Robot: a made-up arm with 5 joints. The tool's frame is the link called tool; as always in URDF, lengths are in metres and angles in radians. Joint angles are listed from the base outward. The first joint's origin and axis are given. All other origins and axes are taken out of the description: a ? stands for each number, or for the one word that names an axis. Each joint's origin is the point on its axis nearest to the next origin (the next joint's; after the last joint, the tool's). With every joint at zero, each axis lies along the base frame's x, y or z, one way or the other. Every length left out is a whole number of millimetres.
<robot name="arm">
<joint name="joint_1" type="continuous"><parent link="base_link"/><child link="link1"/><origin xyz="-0.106 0 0.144"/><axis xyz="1 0 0"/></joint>
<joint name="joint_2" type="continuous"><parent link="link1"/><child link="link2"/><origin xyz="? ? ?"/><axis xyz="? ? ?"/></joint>
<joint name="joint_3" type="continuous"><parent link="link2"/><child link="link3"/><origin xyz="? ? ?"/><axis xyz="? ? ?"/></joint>
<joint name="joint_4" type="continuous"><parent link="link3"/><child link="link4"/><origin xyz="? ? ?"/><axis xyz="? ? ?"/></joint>
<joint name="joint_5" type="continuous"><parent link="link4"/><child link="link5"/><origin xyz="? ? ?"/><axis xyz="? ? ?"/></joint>
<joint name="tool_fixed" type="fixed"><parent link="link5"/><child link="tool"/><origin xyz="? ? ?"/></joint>
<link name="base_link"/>
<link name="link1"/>
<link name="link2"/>
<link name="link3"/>
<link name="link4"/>
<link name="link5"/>
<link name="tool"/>
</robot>
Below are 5 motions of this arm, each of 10 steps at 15 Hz.
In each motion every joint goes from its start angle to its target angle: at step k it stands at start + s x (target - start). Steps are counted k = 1, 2, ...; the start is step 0. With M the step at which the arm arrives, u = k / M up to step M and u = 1 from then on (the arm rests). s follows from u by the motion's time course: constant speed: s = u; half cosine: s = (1 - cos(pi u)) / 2; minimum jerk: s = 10 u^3 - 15 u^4 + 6 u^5.
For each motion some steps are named. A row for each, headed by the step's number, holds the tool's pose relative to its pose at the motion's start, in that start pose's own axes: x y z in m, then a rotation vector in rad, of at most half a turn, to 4 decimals.
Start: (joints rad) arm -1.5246 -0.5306 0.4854 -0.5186 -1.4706
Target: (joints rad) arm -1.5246 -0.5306 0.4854 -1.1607 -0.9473
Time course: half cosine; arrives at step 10
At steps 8, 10:
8: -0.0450 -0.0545 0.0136 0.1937 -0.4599 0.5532
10: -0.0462 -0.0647 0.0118 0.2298 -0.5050 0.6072

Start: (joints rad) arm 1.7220 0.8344 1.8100 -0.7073 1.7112
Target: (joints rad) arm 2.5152 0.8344 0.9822 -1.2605 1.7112
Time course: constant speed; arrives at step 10
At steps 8, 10:
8: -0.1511 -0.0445 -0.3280 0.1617 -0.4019 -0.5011
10: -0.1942 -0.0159 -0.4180 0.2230 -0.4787 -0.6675

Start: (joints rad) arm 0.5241 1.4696 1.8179 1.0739 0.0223
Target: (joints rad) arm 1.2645 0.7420 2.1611 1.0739 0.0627
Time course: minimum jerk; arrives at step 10
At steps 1, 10:
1: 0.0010 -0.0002 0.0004 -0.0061 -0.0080 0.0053
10: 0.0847 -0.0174 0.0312 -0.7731 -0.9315 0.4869

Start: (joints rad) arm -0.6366 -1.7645 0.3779 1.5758 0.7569
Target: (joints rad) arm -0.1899 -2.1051 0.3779 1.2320 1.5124
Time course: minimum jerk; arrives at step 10
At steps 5, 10:
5: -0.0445 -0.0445 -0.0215 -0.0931 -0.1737 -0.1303
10: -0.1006 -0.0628 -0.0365 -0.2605 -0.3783 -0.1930

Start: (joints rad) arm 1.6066 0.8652 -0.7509 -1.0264 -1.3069
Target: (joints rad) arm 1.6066 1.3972 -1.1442 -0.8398 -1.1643
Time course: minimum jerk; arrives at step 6
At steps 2, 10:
2: -0.0147 -0.0528 -0.0145 0.0735 -0.0576 -0.1445
10: -0.1135 -0.1958 -0.0927 0.2542 -0.2586 -0.7439

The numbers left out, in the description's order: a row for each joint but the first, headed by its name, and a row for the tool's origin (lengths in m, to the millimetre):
joint_2: xyz 0 0 -0.229, axis 0 1 0
joint_3: xyz 0.331 0 -0.122, axis 0 0 1
joint_4: xyz -0.029 0.041 0, axis -1 0 0
joint_5: xyz 0 -0.073 0.087, axis 0 -1 0
tool: xyz 0.093 0 0.207

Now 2 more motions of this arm.
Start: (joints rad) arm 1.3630 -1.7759 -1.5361 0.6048 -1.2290
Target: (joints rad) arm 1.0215 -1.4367 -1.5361 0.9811 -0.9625
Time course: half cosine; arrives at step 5
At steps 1, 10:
1: -0.0020 0.0147 -0.0034 -0.0520 -0.0382 -0.0534
10: 0.0048 0.1687 -0.0916 -0.5611 -0.4850 -0.5137

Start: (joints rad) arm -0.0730 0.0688 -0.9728 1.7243 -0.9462
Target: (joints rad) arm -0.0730 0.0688 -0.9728 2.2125 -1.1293
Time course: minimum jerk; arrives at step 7
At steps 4, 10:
4: 0.0094 0.0358 -0.0021 -0.1658 0.1148 -0.2605
10: 0.0170 0.0514 -0.0066 -0.2484 0.1794 -0.4210

